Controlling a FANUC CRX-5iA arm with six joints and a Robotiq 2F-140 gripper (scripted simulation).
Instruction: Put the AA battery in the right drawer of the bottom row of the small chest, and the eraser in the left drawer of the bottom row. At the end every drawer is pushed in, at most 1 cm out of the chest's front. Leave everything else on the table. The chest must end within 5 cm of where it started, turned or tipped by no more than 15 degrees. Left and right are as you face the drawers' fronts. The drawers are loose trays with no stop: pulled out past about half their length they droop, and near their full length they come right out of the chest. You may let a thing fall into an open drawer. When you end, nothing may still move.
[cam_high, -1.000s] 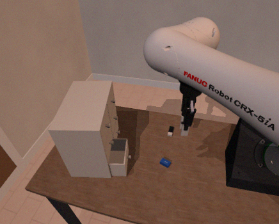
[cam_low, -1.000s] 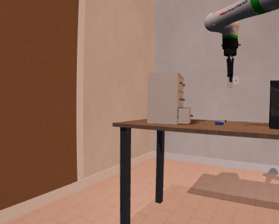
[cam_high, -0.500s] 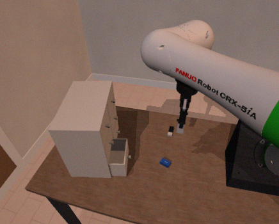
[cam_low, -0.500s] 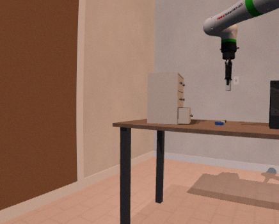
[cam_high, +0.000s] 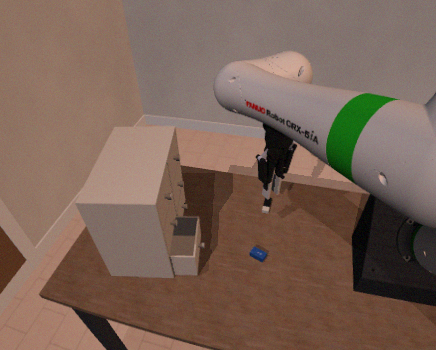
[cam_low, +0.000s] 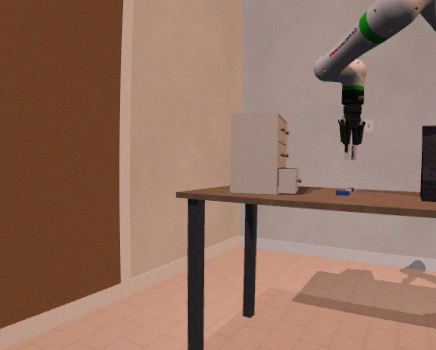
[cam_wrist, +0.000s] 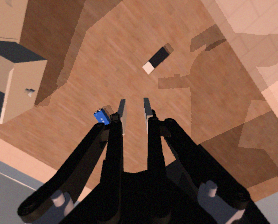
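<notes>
My hand is 170 mm above the eraser, 70 mm to the left of it and 10 mm short of it. Round my hand: orange AA battery (360 mm ahead, 160 mm below, 70 mm to the left); blue AA battery (160 mm below, 130 mm to the left, 20 mm ahead).
</notes>
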